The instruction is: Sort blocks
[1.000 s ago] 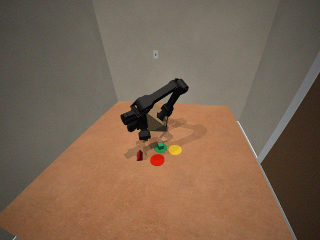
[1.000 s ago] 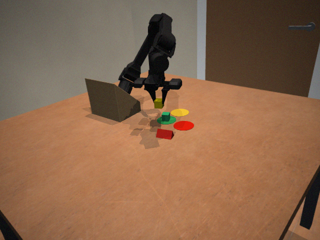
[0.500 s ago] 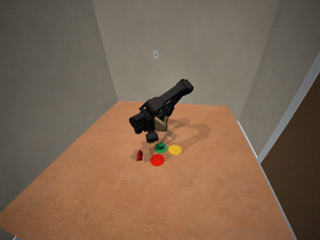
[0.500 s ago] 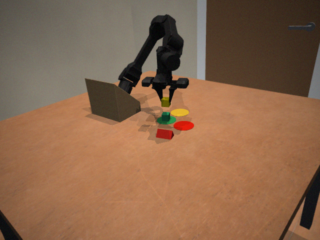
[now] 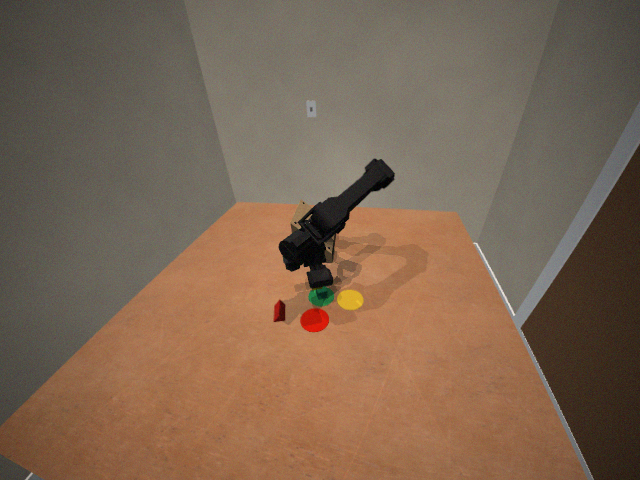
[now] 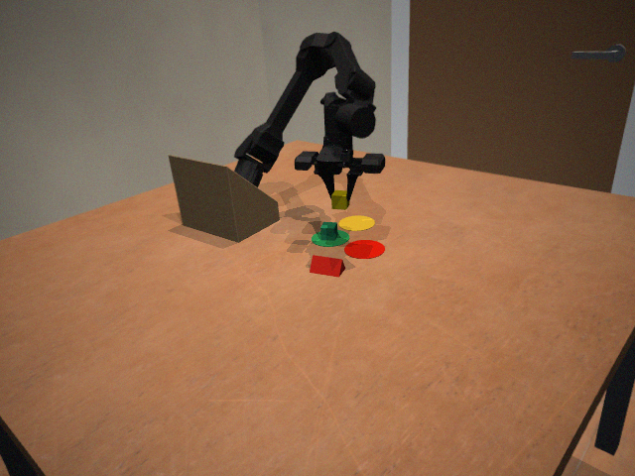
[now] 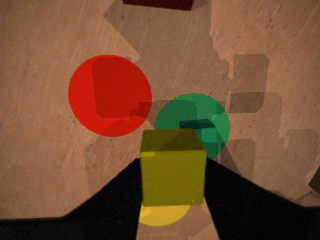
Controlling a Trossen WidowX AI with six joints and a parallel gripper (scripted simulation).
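Right now the yellow circle is 20 mm behind my hand, 110 mm to the left of it and 140 mm below it. The rest, counted from my hand: yellow cube (30 mm below); green circle (40 mm behind, 10 mm to the left, 140 mm below); green block (40 mm behind, 10 mm to the left, 120 mm below).
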